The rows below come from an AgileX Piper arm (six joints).
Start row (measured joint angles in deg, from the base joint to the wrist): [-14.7, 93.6, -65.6, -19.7, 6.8, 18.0]
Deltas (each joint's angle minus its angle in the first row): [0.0, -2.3, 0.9, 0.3, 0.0, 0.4]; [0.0, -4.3, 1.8, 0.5, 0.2, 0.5]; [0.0, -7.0, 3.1, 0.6, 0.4, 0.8]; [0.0, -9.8, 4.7, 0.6, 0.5, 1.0]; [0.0, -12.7, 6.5, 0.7, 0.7, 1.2]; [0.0, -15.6, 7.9, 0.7, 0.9, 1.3]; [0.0, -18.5, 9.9, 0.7, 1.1, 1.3]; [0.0, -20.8, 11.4, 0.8, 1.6, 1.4]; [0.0, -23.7, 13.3, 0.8, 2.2, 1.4]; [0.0, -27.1, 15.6, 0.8, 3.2, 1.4]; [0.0, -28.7, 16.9, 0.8, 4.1, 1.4]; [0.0, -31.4, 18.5, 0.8, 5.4, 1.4]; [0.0, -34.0, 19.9, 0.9, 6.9, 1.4]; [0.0, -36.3, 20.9, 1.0, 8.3, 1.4]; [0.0, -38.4, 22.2, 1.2, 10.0, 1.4]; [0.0, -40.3, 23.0, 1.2, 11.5, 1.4]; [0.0, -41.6, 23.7, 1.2, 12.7, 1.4]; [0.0, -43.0, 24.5, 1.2, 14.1, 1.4]
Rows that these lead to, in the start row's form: [-14.7, 91.3, -64.7, -19.4, 6.8, 18.4]; [-14.7, 89.3, -63.8, -19.2, 7.0, 18.5]; [-14.7, 86.6, -62.5, -19.1, 7.2, 18.8]; [-14.7, 83.8, -60.9, -19.1, 7.3, 19.0]; [-14.7, 80.9, -59.1, -19.0, 7.5, 19.2]; [-14.7, 78.0, -57.7, -19.0, 7.7, 19.3]; [-14.7, 75.1, -55.7, -19.0, 7.9, 19.3]; [-14.7, 72.8, -54.2, -18.9, 8.4, 19.4]; [-14.7, 69.9, -52.3, -18.9, 9.0, 19.4]; [-14.7, 66.5, -50.0, -18.9, 10.0, 19.4]; [-14.7, 64.9, -48.7, -18.9, 10.9, 19.4]; [-14.7, 62.2, -47.1, -18.9, 12.2, 19.4]; [-14.7, 59.6, -45.7, -18.8, 13.7, 19.4]; [-14.7, 57.3, -44.7, -18.7, 15.1, 19.4]; [-14.7, 55.2, -43.4, -18.5, 16.8, 19.4]; [-14.7, 53.3, -42.6, -18.5, 18.3, 19.4]; [-14.7, 52.0, -41.9, -18.5, 19.5, 19.4]; [-14.7, 50.6, -41.1, -18.5, 20.9, 19.4]
